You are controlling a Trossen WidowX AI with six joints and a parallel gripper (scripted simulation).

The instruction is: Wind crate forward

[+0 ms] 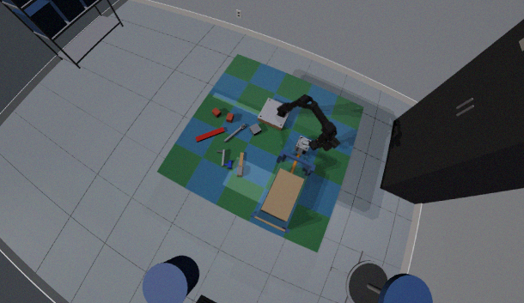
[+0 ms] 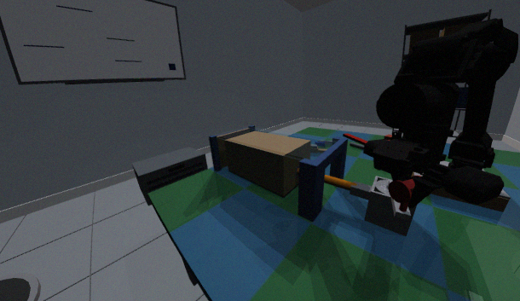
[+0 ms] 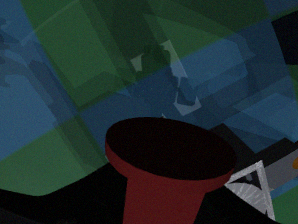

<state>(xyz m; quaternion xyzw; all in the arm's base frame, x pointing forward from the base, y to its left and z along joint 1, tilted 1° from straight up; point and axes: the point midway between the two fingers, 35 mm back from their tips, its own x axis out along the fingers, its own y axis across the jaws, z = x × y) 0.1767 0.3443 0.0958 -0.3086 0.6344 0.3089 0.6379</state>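
My gripper tip is 4 cm to the left of the grey crank arm and 1 cm above it. The rest, counted from my gripper tip: red knob: 2 cm above; then blue steel frame: 17 cm ahead, 11 cm to the right, 1 cm below; then grey winch: 11 cm to the right, 9 cm below.
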